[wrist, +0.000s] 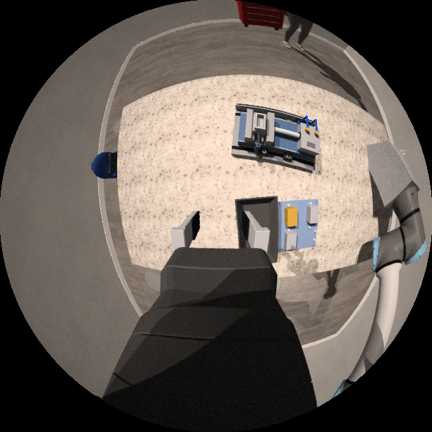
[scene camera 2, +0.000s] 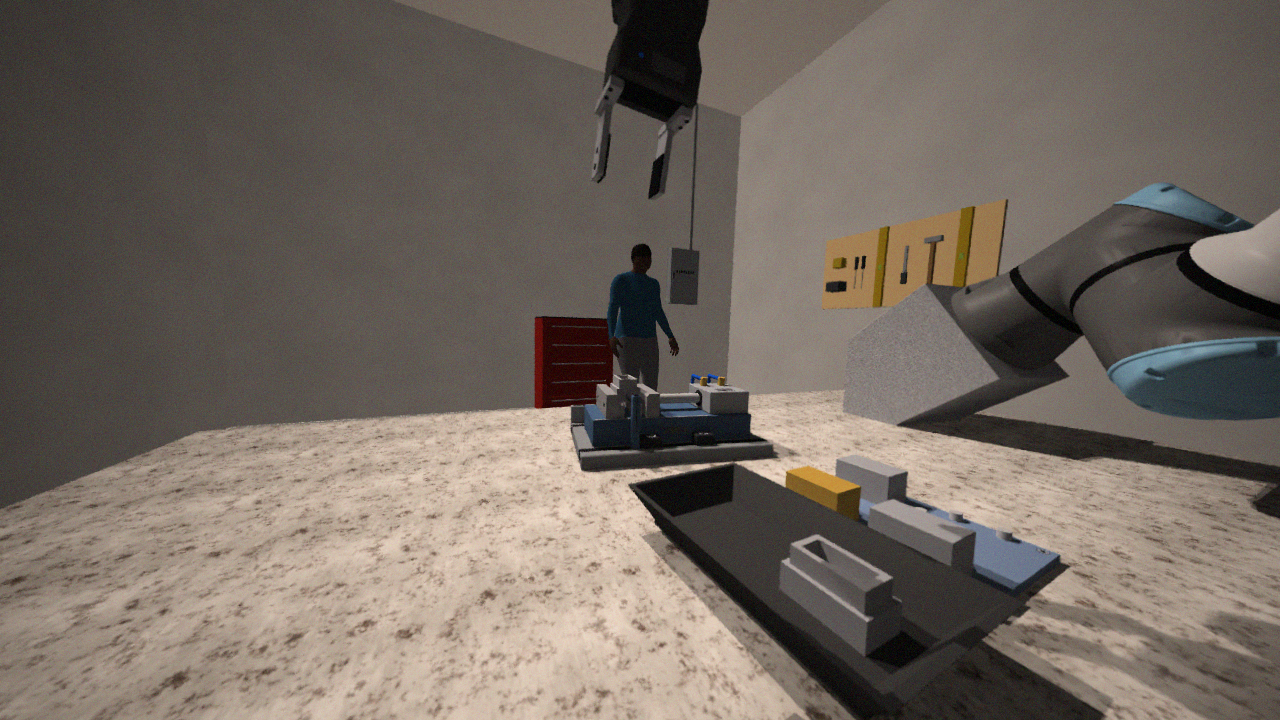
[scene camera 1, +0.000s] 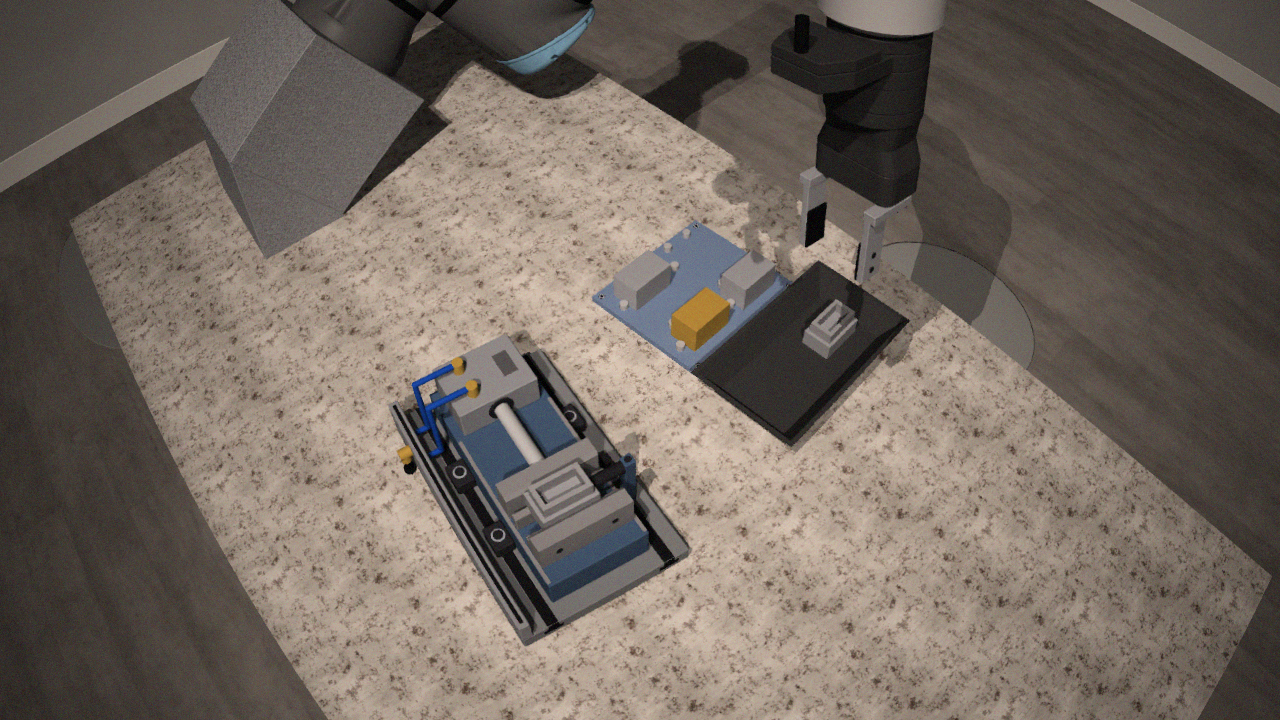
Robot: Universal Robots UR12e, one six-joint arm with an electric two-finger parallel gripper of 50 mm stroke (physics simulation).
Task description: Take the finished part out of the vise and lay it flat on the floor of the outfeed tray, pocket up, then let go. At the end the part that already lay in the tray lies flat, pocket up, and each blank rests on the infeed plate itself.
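Frame: origin at the arm's base, x ahead, y left, z up, level; centimetres.
Where they show: gripper, fingertip midpoint: point(scene camera 2: 627, 187) point(scene camera 1: 838, 257); arm's base, origin of the base link: point(scene camera 2: 994, 328) point(scene camera 1: 342, 41).
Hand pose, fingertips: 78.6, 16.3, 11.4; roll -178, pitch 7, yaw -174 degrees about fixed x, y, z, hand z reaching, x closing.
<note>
Things, the pixels of their centre, and the offset from my fingertips, as dx, dy, dz. "spot": a spot on its surface instead.
- finished part, body centre: point(scene camera 1: 561, 495) point(scene camera 2: 624, 387) -6.0, -23.1, -22.9
- vise, body centre: point(scene camera 1: 527, 467) point(scene camera 2: 664, 414) -13.1, -23.2, -27.7
- grey part, body centre: point(scene camera 2: 836, 584) point(scene camera 1: 831, 327) -11.1, +16.0, -29.7
- orange blank, body centre: point(scene camera 1: 700, 319) point(scene camera 2: 820, 494) -20.8, +4.0, -30.0
- blue infeed plate, body centre: point(scene camera 1: 697, 292) point(scene camera 2: 886, 526) -25.9, +7.4, -32.2
- dark handle, surface spot: point(scene camera 1: 608, 473) spot: -5.7, -18.2, -23.1
- blue post, body centre: point(scene camera 1: 627, 480) point(scene camera 2: 635, 421) -5.9, -15.9, -26.7
The finished part point(scene camera 1: 562, 494) point(scene camera 2: 623, 380) point(wrist: 259, 121), light grey with its pocket up, sits between the jaws of the vise point(scene camera 1: 597, 564) point(scene camera 2: 671, 428) point(wrist: 308, 140). Another grey part point(scene camera 1: 828, 333) point(scene camera 2: 836, 591) lies flat, pocket up, in the black outfeed tray point(scene camera 1: 769, 385) point(scene camera 2: 742, 519) point(wrist: 260, 207); a finger hides it in the wrist view. An orange blank point(scene camera 1: 699, 317) point(scene camera 2: 821, 490) point(wrist: 291, 217) and two grey blanks point(scene camera 1: 642, 279) point(scene camera 1: 748, 279) stand on the blue infeed plate point(scene camera 1: 707, 252) point(scene camera 2: 1011, 564) point(wrist: 303, 237). My gripper point(scene camera 1: 838, 261) point(scene camera 2: 627, 187) point(wrist: 220, 219) is open and empty, high above the tray side.
The infeed plate adjoins the tray. Small pale pins stand around the blanks. Blue hoses point(scene camera 1: 420, 402) rise beside the vise's end block. A dark handle point(scene camera 1: 608, 473) and a blue post point(scene camera 1: 629, 472) stand beside the jaws. A large grey block point(scene camera 1: 304, 134) point(scene camera 2: 921, 358) point(wrist: 391, 170) carries the arm's base.
</note>
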